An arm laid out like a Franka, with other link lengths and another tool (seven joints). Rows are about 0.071 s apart.
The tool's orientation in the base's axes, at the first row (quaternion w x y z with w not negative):
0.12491, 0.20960, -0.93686, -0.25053
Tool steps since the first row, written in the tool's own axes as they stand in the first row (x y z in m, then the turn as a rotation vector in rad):
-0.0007, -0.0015, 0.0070, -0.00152, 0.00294, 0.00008
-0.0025, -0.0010, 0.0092, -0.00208, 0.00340, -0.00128
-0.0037, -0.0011, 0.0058, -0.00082, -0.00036, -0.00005
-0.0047, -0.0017, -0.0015, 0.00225, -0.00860, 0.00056
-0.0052, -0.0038, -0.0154, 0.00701, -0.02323, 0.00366
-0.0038, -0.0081, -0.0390, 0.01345, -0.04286, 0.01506
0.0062, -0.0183, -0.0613, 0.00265, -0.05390, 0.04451
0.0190, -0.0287, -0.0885, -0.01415, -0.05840, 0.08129
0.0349, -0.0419, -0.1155, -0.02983, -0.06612, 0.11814
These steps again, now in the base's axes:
-0.0013, 0.0021, -0.0068, 0.00034, 0.00304, 0.00127
-0.0006, 0.0042, -0.0086, 0.00114, 0.00309, 0.00259
0.0017, 0.0032, -0.0059, 0.00086, 0.00007, -0.00025
0.0052, 0.0002, -0.0002, 0.00067, -0.00756, -0.00467
0.0111, -0.0070, 0.0103, 0.00025, -0.01994, -0.01430
0.0192, -0.0209, 0.0282, -0.00280, -0.03356, -0.03333
0.0214, -0.0428, 0.0429, 0.00037, -0.02504, -0.06532
0.0227, -0.0681, 0.0621, 0.00418, -0.00559, -0.10085
0.0223, -0.0970, 0.0800, 0.00805, 0.01084, -0.13797

